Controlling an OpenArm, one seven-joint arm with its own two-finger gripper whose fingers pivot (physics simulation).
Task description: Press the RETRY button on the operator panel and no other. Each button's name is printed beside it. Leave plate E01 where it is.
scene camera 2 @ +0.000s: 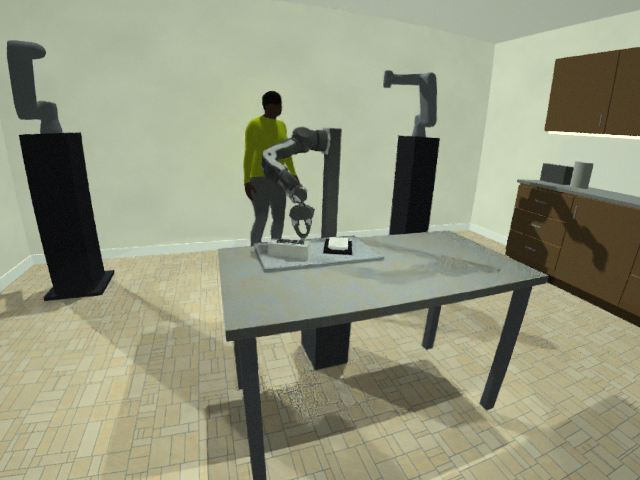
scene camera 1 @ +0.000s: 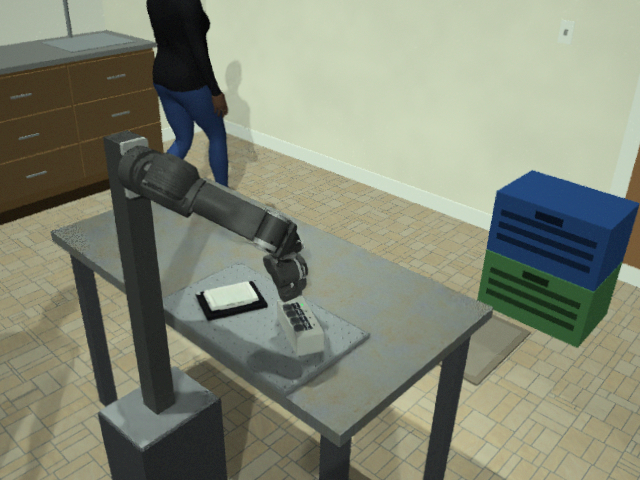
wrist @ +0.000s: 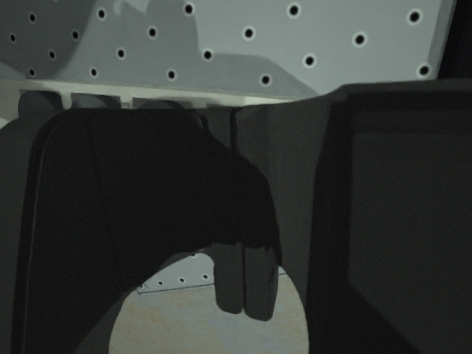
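The white operator panel (scene camera 1: 309,345) (scene camera 2: 288,251) (wrist: 200,96) stands on the perforated board. Its RETRY button (scene camera 1: 287,306) is the one at the end nearest the gripper. A small green light (scene camera 1: 302,304) is lit at that end. My gripper (scene camera 1: 290,298) (scene camera 2: 303,236) (wrist: 252,209) is shut and empty, its tips low at the RETRY end; contact with the button cannot be made out. In the wrist view the fingers hide the RETRY button and the labels; parts of three other buttons show. The white plate E01 (scene camera 1: 231,295) (scene camera 2: 338,243) lies in its black holder (scene camera 1: 227,313).
The perforated board (scene camera 1: 237,335) (scene camera 2: 361,256) (wrist: 340,65) lies on the grey table (scene camera 1: 392,320) (scene camera 2: 382,294). The arm's post (scene camera 1: 139,289) stands at the table's edge. A person in black (scene camera 1: 180,46) and one in yellow (scene camera 2: 263,139) stand beyond the table.
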